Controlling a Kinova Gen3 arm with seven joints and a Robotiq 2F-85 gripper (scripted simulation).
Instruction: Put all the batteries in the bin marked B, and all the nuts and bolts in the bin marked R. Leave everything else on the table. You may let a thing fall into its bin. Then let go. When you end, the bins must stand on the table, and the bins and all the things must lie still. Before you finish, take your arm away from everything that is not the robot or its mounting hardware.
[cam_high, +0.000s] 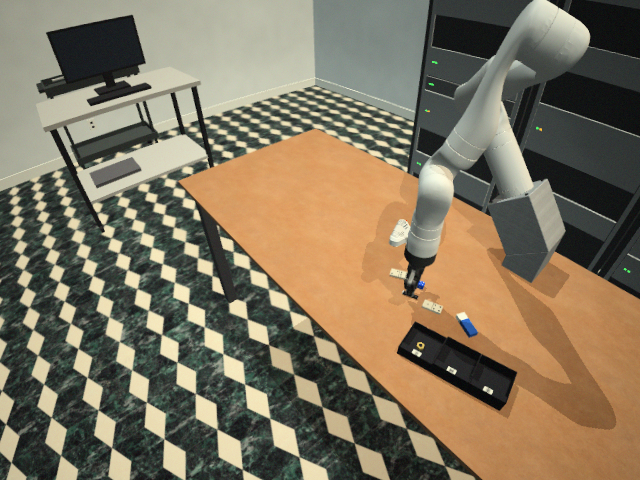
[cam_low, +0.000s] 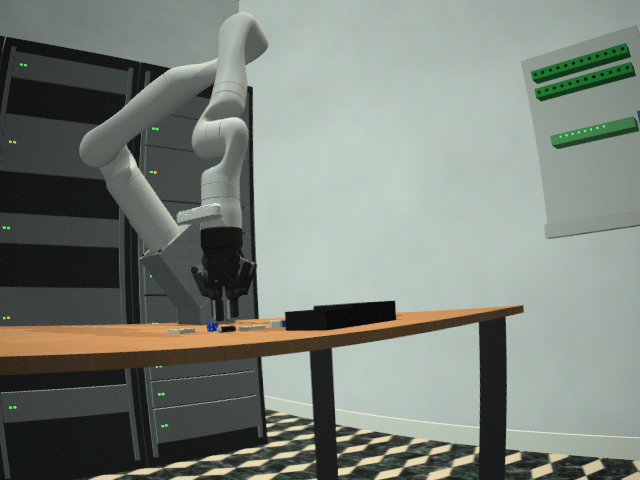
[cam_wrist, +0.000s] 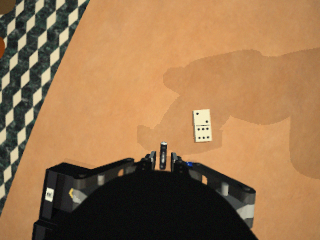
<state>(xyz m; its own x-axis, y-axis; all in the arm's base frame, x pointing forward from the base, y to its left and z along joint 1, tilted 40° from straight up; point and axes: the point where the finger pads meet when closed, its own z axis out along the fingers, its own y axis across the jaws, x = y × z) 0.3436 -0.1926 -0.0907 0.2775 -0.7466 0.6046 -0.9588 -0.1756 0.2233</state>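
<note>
My hand is 3 cm above the black battery. The rest, counted from my hand: blue die (5 cm behind, 3 cm below); yellow nut (12 cm ahead, 11 cm to the left, 3 cm below); blue-and-white eraser (16 cm to the left, 3 cm below, 2 cm behind).
</note>
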